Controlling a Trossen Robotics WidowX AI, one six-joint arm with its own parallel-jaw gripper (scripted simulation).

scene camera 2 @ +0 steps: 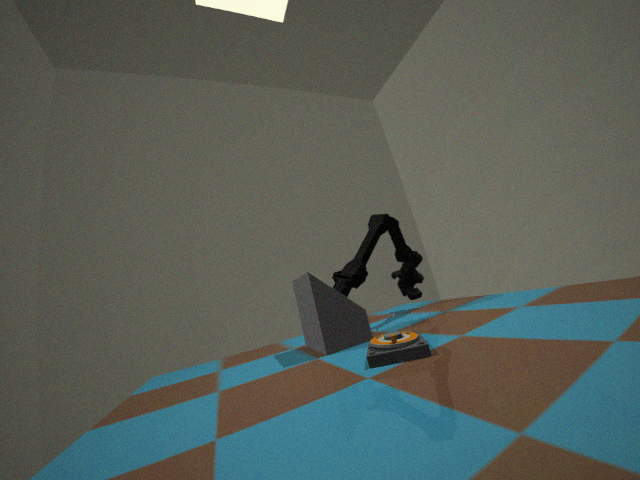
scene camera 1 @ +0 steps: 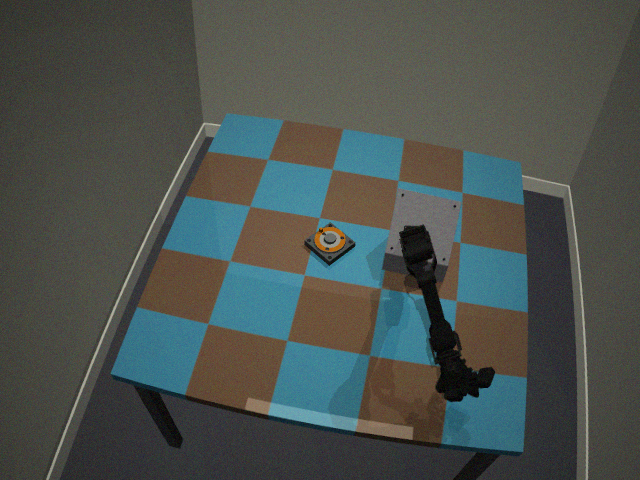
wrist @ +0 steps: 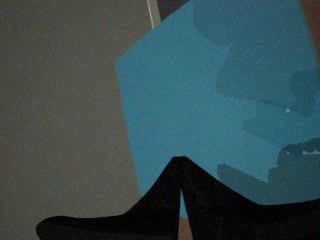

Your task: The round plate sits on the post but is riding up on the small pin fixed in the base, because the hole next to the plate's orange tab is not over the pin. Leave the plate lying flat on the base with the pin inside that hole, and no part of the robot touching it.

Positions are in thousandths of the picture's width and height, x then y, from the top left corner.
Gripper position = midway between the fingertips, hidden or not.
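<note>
Scene camera 1 shows the gripper (scene camera 1: 746,826), which is shut and holds nothing. A square base (scene camera 2: 588,745) can be seen as well, and the wrist view also has the gripper (wrist: 561,677).
</note>
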